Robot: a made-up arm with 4 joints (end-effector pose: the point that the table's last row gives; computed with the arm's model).
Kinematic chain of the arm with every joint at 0, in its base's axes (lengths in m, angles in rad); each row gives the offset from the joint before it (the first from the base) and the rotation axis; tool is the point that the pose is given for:
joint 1: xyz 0 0 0.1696 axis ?
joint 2: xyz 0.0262 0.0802 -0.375 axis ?
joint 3: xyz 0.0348 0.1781 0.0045 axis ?
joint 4: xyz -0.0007 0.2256 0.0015 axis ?
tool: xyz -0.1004 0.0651 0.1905
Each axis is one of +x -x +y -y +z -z.
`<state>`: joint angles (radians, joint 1 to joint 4).
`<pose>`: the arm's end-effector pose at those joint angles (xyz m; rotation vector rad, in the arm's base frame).
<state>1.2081 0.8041 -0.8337 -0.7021</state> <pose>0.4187 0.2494 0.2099 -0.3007 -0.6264 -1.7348</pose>
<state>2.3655 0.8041 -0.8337 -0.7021</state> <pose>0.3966 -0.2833 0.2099 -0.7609 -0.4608 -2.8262</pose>
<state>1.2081 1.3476 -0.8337 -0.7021</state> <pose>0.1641 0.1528 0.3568 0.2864 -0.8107 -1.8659</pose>
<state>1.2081 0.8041 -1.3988 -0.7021</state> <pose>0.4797 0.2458 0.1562 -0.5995 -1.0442 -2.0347</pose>
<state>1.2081 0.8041 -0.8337 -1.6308</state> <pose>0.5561 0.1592 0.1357 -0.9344 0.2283 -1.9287</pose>
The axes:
joint 1: -z
joint 2: +x
joint 3: +y
joint 4: +x

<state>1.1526 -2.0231 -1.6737 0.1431</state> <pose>-0.2501 0.0277 -0.5511 -1.4390 0.0067 0.7490</pose>
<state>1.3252 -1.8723 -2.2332 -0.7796</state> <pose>-0.1996 -0.1029 -0.7240 -2.0718 -0.8808 0.7762</pose>
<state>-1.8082 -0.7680 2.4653 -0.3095</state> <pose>-0.4609 0.1374 -0.6120 -2.1484 1.1281 0.2369</pose>
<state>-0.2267 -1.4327 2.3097 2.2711</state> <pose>0.0212 0.2472 -0.4019 0.4716 -0.5733 -2.0410</pose>
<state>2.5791 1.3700 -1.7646 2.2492</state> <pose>-0.0157 -0.2500 -0.0115 -1.3447 -2.1167 0.6336</pose>
